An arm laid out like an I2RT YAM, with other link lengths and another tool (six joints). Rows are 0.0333 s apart.
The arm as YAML. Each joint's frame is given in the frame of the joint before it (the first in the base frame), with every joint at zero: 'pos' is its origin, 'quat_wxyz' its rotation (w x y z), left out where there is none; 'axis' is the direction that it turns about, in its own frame. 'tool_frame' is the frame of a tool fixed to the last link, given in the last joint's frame.
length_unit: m
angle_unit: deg
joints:
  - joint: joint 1
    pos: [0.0, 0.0, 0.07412]
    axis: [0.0, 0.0, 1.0]
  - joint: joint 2
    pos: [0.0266, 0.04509, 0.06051]
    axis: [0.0, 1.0, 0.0]
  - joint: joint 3
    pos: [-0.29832, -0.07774, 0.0]
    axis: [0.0, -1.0, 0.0]
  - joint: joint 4
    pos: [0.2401, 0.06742, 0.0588]
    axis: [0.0, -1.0, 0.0]
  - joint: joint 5
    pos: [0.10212, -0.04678, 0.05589]
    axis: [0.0, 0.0, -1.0]
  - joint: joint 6
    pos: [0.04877, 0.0, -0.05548]
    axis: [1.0, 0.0, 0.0]
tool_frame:
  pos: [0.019, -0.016, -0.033]
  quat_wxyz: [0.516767, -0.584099, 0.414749, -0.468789]
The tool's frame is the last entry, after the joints.
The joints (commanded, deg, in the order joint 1, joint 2, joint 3, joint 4, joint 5, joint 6), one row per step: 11.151 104.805 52.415 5.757 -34.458 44.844; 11.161 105.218 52.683 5.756 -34.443 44.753; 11.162 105.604 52.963 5.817 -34.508 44.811; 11.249 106.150 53.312 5.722 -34.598 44.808; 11.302 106.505 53.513 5.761 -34.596 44.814; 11.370 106.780 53.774 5.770 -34.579 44.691; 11.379 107.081 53.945 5.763 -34.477 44.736; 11.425 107.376 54.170 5.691 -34.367 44.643; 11.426 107.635 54.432 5.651 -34.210 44.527; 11.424 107.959 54.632 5.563 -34.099 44.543; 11.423 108.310 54.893 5.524 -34.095 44.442; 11.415 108.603 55.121 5.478 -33.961 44.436
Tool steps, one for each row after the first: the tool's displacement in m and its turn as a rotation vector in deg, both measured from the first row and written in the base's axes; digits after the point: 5 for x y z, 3 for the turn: 0.00133 0.00027 -0.00129 -0.079 0.081 0.054; 0.00279 0.00065 -0.00218 -0.016 0.172 0.065; 0.00404 0.00156 -0.00396 -0.010 0.470 0.215; 0.00501 0.00211 -0.00515 -0.031 0.586 0.263; 0.00620 0.00274 -0.00567 -0.099 0.507 0.394; 0.00706 0.00290 -0.00680 -0.179 0.657 0.306; 0.00799 0.00326 -0.00778 -0.327 0.718 0.333; 0.00931 0.00334 -0.00837 -0.498 0.655 0.298; 0.01014 0.00340 -0.00964 -0.612 0.858 0.212; 0.01132 0.00358 -0.01072 -0.685 0.917 0.270; 0.01242 0.00362 -0.01165 -0.806 1.003 0.175
